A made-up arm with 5 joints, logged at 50 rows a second.
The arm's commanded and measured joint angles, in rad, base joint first. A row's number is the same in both.
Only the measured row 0 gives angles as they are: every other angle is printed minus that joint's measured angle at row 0.
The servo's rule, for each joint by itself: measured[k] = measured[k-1] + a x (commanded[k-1-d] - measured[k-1]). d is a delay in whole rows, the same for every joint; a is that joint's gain. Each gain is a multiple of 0.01, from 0.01 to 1. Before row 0 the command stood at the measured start. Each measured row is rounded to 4 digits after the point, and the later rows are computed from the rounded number. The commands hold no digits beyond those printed.
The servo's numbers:
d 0
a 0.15 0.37 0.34 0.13 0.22
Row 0, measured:
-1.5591, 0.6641, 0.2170, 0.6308, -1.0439
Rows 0 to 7, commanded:
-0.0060, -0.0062, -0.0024, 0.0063, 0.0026
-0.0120, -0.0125, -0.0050, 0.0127, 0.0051
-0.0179, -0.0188, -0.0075, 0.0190, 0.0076
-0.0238, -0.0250, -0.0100, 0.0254, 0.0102
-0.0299, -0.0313, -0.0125, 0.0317, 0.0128
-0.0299, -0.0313, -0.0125, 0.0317, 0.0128
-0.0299, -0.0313, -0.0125, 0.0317, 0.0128
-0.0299, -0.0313, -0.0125, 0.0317, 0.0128
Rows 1 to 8, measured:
-0.0009, -0.0023, -0.0008, 0.0008, 0.0006
-0.0026, -0.0061, -0.0022, 0.0023, 0.0016
-0.0049, -0.0108, -0.0040, 0.0045, 0.0029
-0.0077, -0.0161, -0.0060, 0.0072, 0.0045
-0.0110, -0.0217, -0.0082, 0.0104, 0.0063
-0.0138, -0.0253, -0.0097, 0.0132, 0.0077
-0.0162, -0.0275, -0.0107, 0.0156, 0.0088
-0.0183, -0.0289, -0.0113, 0.0177, 0.0097

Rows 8 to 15, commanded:
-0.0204, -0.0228, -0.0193, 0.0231, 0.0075
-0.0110, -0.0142, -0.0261, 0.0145, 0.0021
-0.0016, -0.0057, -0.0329, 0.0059, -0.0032
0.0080, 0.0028, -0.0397, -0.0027, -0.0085
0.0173, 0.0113, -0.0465, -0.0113, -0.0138
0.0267, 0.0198, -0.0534, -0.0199, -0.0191
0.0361, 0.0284, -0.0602, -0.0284, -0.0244
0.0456, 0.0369, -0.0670, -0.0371, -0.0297
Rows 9 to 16, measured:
-0.0186, -0.0266, -0.0140, 0.0184, 0.0092
-0.0175, -0.0220, -0.0181, 0.0179, 0.0076
-0.0151, -0.0160, -0.0231, 0.0163, 0.0052
-0.0116, -0.0090, -0.0287, 0.0138, 0.0022
-0.0073, -0.0015, -0.0348, 0.0105, -0.0013
-0.0022, 0.0064, -0.0411, 0.0065, -0.0052
0.0035, 0.0145, -0.0476, 0.0020, -0.0094
0.0098, 0.0228, -0.0542, -0.0031, -0.0139

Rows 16 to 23, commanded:
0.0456, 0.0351, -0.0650, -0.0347, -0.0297
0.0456, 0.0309, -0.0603, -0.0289, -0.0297
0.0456, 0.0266, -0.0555, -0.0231, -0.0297
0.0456, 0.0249, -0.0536, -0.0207, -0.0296
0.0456, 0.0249, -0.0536, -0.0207, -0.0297
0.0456, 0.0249, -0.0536, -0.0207, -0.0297
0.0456, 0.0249, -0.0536, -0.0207, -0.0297
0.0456, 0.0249, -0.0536, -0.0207, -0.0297
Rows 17 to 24, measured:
0.0152, 0.0274, -0.0579, -0.0072, -0.0174
0.0198, 0.0287, -0.0587, -0.0100, -0.0201
0.0237, 0.0279, -0.0576, -0.0117, -0.0222
0.0270, 0.0268, -0.0562, -0.0129, -0.0238
0.0298, 0.0261, -0.0553, -0.0139, -0.0251
0.0322, 0.0257, -0.0547, -0.0148, -0.0261
0.0342, 0.0254, -0.0543, -0.0156, -0.0269
0.0359, 0.0252, -0.0541, -0.0163, -0.0275

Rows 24 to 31, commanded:
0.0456, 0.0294, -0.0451, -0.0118, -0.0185
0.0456, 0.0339, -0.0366, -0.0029, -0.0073
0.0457, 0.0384, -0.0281, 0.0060, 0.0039
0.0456, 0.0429, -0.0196, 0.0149, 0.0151
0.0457, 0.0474, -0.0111, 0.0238, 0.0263
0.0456, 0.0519, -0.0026, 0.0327, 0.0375
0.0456, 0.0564, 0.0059, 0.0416, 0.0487
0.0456, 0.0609, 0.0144, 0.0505, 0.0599
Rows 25 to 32, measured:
0.0374, 0.0268, -0.0510, -0.0157, -0.0255
0.0386, 0.0294, -0.0461, -0.0140, -0.0215
0.0397, 0.0327, -0.0400, -0.0114, -0.0159
0.0406, 0.0365, -0.0331, -0.0080, -0.0091
0.0414, 0.0405, -0.0256, -0.0039, -0.0013
0.0420, 0.0447, -0.0178, 0.0009, 0.0072
0.0425, 0.0490, -0.0097, 0.0062, 0.0163
0.0430, 0.0534, -0.0015, 0.0120, 0.0259

